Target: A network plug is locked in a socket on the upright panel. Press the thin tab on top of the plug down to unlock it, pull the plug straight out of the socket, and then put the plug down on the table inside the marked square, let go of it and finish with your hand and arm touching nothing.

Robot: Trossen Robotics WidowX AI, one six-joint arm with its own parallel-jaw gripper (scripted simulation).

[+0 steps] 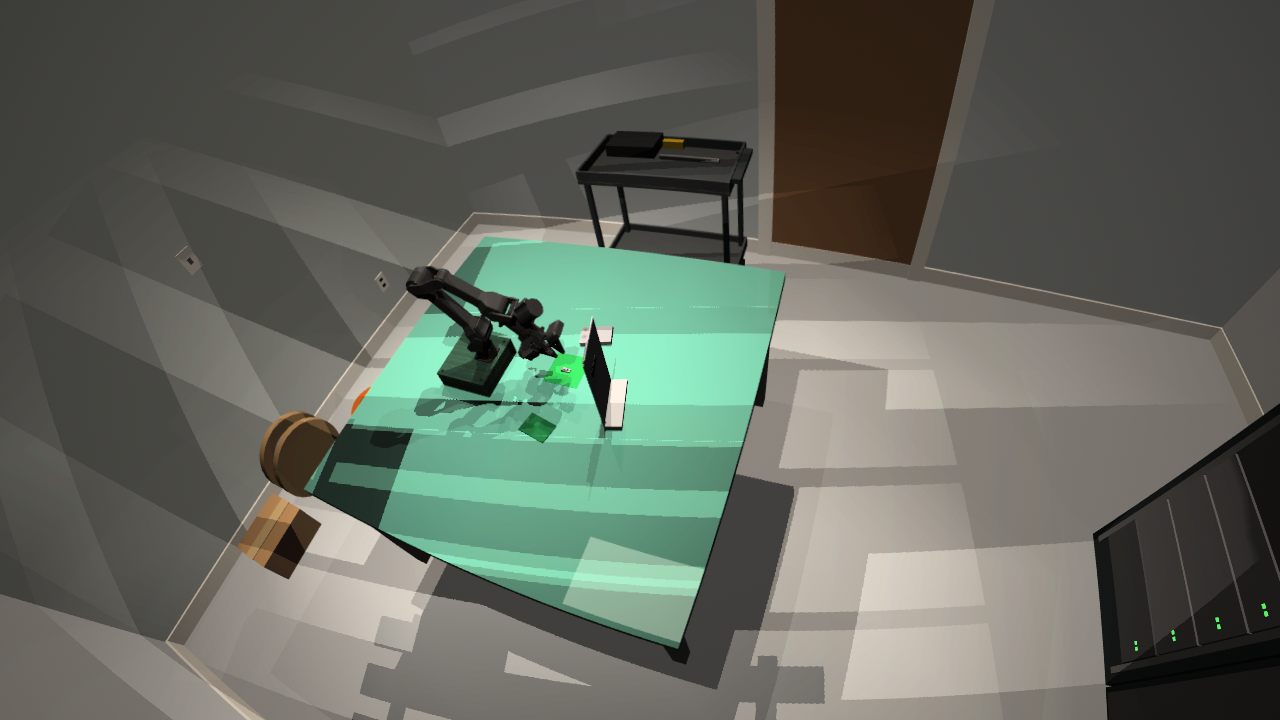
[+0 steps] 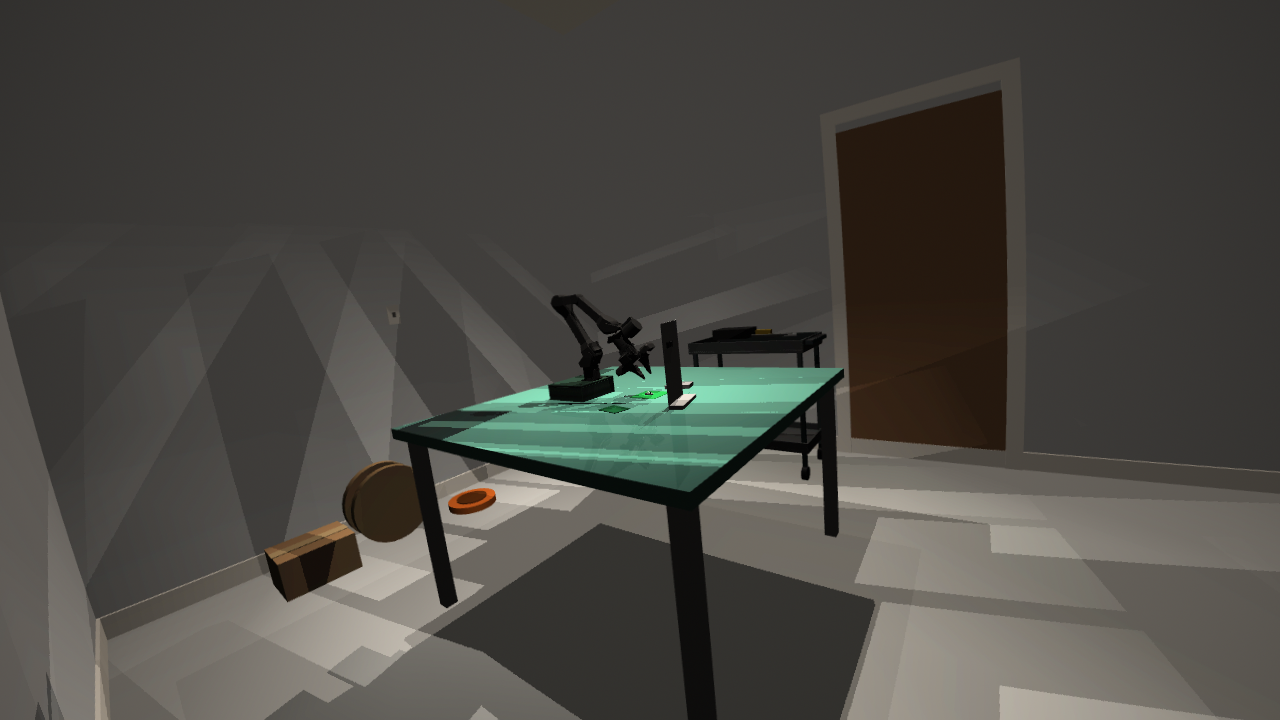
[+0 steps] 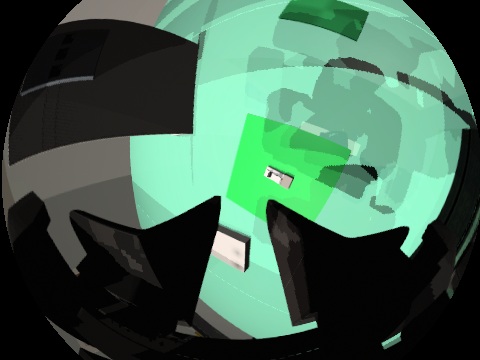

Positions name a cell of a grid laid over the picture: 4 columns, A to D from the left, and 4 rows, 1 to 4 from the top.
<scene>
I see my gripper (image 1: B2), an upright dark panel (image 1: B3) and a bright green marked square (image 1: B3).
My gripper shows as well in image 2 (image 2: C3) and in image 3 (image 3: C3). The upright dark panel also shows in image 2 (image 2: C3) and in image 3 (image 3: A1). The bright green marked square also shows in image 3 (image 3: C2).
</scene>
